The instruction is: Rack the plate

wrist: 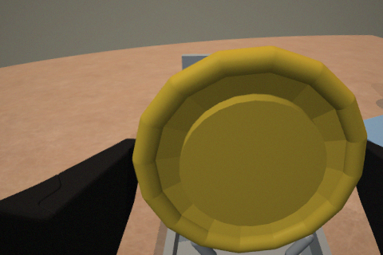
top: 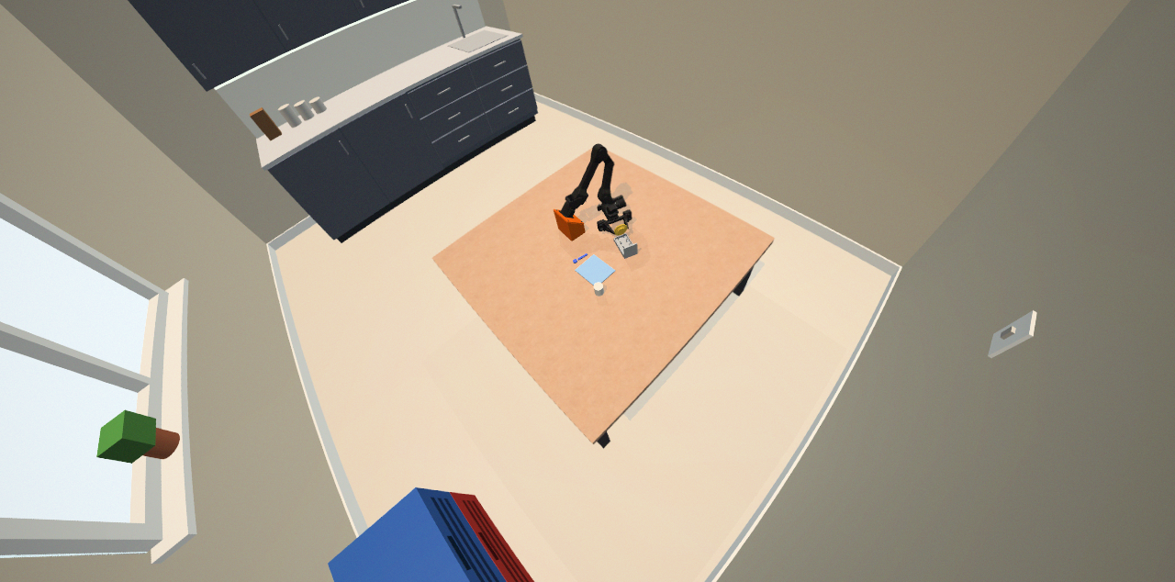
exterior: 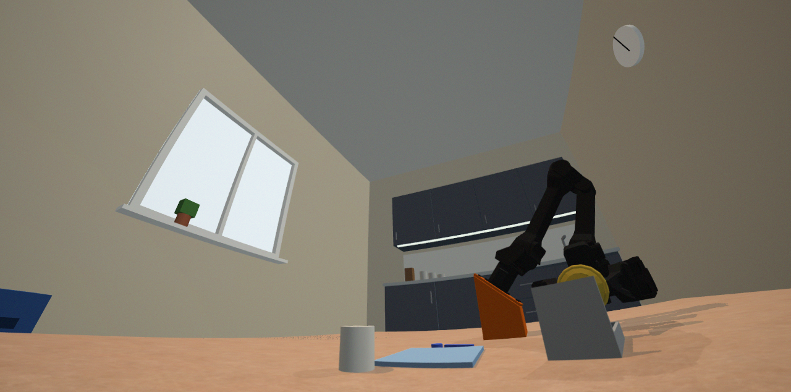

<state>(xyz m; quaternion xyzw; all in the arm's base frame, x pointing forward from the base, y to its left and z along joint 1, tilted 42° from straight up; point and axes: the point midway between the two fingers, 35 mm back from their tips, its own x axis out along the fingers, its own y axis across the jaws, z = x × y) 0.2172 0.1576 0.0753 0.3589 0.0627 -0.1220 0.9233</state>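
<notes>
Now: the grey dish rack 4 cm ahead of my gripper tip, 2 cm to the right of it and 5 cm below it. From my gripper tip the other things lie so: light blue mat (6 cm ahead, 22 cm to the right, 7 cm below); blue pen (5 cm behind, 24 cm to the right, 7 cm below); yellow plate (1 cm behind).
</notes>
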